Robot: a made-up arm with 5 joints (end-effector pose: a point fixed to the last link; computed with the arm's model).
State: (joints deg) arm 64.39 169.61 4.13 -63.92 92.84
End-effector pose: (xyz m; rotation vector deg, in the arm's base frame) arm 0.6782 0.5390 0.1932 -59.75 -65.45 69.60
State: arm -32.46 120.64 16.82 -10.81 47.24
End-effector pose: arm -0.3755 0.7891 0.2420 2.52 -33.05 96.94
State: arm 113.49 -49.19 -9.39 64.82 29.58
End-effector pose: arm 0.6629 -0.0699 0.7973 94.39 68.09 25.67
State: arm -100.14 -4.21 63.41 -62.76 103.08
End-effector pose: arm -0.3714 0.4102 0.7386 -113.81 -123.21 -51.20
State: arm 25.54 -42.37 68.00 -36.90 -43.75
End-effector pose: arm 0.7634 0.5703 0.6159 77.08 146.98 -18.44
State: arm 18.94 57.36 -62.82 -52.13 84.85
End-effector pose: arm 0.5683 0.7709 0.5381 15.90 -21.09 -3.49
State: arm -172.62 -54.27 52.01 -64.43 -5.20
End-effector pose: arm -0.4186 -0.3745 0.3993 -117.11 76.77 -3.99
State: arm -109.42 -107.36 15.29 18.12 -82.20
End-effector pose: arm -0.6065 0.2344 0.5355 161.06 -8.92 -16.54
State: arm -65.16 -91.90 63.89 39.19 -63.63
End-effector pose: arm -0.2686 0.7625 0.6450 -82.81 130.99 45.57
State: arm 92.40 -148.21 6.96 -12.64 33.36
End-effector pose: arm 0.9319 -0.1268 0.2531 -107.08 -54.96 -18.34
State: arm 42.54 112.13 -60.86 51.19 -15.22
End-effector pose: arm 0.6916 0.4007 0.1356 -36.00 18.28 -119.36
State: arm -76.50 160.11 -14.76 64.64 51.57
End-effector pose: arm -0.3612 0.7138 0.1306 -35.00 -63.93 61.96
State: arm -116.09 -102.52 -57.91 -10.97 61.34
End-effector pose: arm -0.5660 -0.1062 0.4792 -147.35 96.98 -8.77
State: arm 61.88 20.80 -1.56 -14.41 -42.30
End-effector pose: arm 0.8362 0.4650 0.4740 27.03 76.58 -99.11
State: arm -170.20 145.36 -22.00 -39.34 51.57
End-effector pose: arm 0.0067 -0.6024 0.4109 -93.92 -11.59 -113.75
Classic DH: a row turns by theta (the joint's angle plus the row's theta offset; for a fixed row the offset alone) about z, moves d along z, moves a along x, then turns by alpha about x. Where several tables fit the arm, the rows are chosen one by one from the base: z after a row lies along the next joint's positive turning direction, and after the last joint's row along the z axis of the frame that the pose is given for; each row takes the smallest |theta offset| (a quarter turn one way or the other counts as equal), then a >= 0, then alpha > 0; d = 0 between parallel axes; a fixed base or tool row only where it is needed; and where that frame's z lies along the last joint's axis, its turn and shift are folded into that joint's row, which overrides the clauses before.
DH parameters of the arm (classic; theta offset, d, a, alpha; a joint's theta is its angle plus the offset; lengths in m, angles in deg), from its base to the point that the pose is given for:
base (fixed): 54.35 0 0.2167 180
joint 1: 54.35 -0.4211 0.134 -90
joint 2: 90 -0.4972 0.1221 90
joint 3: 90 -0.044 0.003 90
joint 4: 0 0.0443 -0.2326 -90
joint 5: -28.6 0 -0.0957 0
tool (fixed): 118.6 -0.0553 0 0

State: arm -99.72 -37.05 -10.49 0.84 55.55
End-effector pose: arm -0.7079 0.1774 0.6044 -69.00 132.34 70.94
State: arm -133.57 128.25 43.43 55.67 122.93
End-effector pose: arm -0.2593 -0.0832 0.0441 63.67 64.17 -61.92
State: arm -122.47 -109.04 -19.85 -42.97 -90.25
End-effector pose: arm -0.4957 -0.0473 0.3721 -146.37 -83.69 -61.19
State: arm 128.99 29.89 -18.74 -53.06 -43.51
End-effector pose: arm 0.4953 -0.4335 0.4991 -73.83 -10.54 125.33
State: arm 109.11 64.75 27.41 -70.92 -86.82
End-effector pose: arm 0.6881 -0.0837 0.5868 -112.53 -32.83 130.75
